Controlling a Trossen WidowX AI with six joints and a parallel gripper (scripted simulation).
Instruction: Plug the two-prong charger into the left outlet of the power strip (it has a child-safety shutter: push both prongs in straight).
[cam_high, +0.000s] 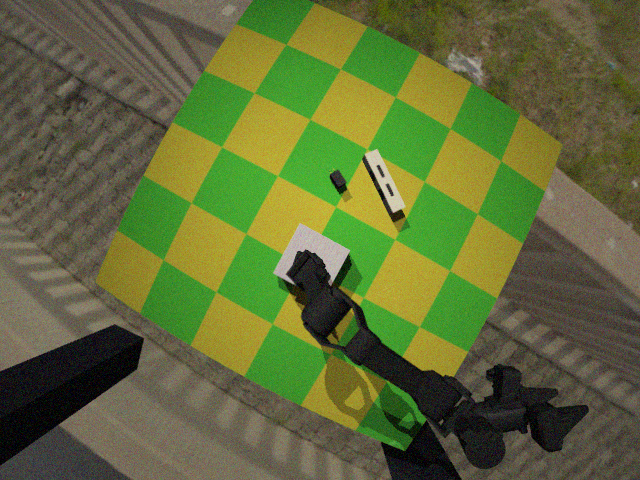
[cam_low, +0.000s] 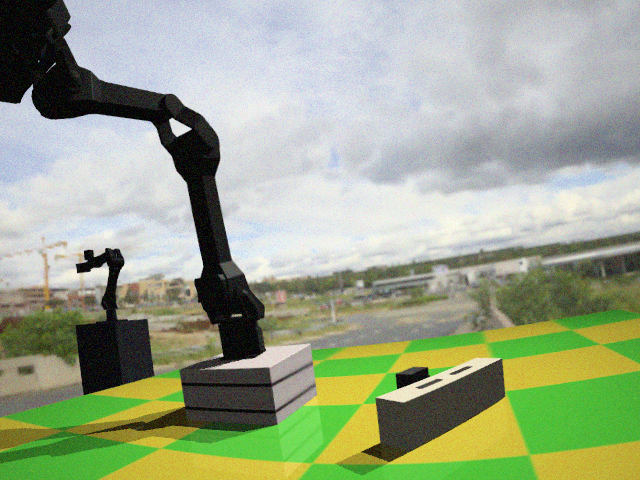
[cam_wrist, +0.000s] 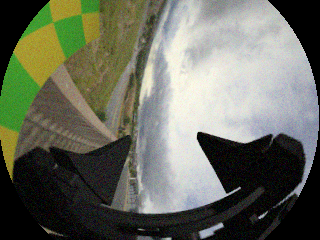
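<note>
The charger lies 520 mm to the left of my gripper tip, 510 mm below it and 320 mm ahead of it.
</note>
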